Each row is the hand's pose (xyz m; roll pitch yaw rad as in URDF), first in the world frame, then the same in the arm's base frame.
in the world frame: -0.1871 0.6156 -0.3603 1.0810 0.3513 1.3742
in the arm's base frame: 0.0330 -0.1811 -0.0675 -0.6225 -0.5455 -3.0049
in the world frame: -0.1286 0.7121 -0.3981 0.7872 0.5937 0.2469
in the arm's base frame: -0.0420 -0.1975 0.0235 0.9240 -1.2634 1.8313
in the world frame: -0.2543 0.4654 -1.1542 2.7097 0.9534 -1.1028
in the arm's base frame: -0.1438 0.6006 0.0557 -1.9747 -0.3368 1.3013
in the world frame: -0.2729 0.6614 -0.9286 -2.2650 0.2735 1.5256
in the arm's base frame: -0.2393 0.3181 0.0281 2.2416 -0.3903 -2.9464
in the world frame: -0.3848 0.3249 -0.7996 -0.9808 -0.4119 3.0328
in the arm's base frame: 0.0549 0.3644 -0.2036 -2.3074 1.1771 -2.3800
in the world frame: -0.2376 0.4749 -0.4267 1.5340 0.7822 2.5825
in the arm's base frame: 0.1120 -0.0540 -0.1335 -0.7702 0.2512 2.5315
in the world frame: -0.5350 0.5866 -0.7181 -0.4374 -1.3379 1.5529
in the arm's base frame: -0.1964 0.2015 -0.2931 -2.3725 0.2116 -1.4190
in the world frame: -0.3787 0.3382 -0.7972 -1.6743 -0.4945 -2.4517
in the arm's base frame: 0.0465 0.3557 -0.1951 -0.5274 1.1489 -0.2004
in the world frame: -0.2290 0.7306 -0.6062 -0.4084 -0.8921 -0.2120
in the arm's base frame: -0.1685 -0.0053 -0.0044 2.2275 -0.3109 -0.8693
